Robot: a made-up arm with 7 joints. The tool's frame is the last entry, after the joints.
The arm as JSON. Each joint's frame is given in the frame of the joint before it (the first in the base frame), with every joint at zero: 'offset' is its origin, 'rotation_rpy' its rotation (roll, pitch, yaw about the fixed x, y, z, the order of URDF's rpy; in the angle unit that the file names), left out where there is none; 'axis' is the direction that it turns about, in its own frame. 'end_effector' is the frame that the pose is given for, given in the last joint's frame.
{
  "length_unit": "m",
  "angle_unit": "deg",
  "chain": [
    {
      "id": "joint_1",
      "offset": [
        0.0,
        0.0,
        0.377
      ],
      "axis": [
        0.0,
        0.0,
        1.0
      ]
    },
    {
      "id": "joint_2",
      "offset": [
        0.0,
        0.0,
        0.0
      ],
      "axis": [
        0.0,
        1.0,
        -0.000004
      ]
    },
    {
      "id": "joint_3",
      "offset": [
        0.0,
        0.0,
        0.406
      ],
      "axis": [
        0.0,
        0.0,
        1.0
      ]
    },
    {
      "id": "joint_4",
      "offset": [
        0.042,
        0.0,
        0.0
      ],
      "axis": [
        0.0,
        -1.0,
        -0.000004
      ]
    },
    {
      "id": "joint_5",
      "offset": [
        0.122,
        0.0,
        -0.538
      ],
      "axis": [
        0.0,
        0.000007,
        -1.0
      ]
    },
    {
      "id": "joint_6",
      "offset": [
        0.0,
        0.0,
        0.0
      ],
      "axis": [
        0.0,
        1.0,
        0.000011
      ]
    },
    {
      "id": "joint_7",
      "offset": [
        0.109,
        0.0,
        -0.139
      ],
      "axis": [
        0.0,
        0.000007,
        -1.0
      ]
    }
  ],
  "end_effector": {
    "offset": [
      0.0,
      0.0,
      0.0
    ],
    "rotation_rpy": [
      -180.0,
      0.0,
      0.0
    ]
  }
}
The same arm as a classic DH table. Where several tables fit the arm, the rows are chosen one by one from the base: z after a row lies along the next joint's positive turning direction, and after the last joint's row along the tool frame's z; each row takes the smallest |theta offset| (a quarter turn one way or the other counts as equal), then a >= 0, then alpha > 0; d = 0 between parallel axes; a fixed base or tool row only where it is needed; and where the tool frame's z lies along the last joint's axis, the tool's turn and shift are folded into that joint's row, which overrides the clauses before.
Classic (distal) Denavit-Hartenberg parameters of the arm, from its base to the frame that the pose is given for. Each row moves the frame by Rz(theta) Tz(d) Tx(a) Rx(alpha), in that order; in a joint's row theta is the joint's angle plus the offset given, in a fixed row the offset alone. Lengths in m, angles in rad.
joint_1: d 0.377  theta0 0  a 0  alpha -1.5708
joint_2: d 0  theta0 0  a 0  alpha 1.5708
joint_3: d 0.406  theta0 0  a 0.042  alpha 1.5708
joint_4: d 0  theta0 0  a 0.122  alpha 1.5708
joint_5: d 0.538  theta0 0  a 0  alpha 1.5708
joint_6: d 0  theta0 0  a 0.109  alpha -1.5708
joint_7: d 0.139  theta0 0  a 0  alpha 0

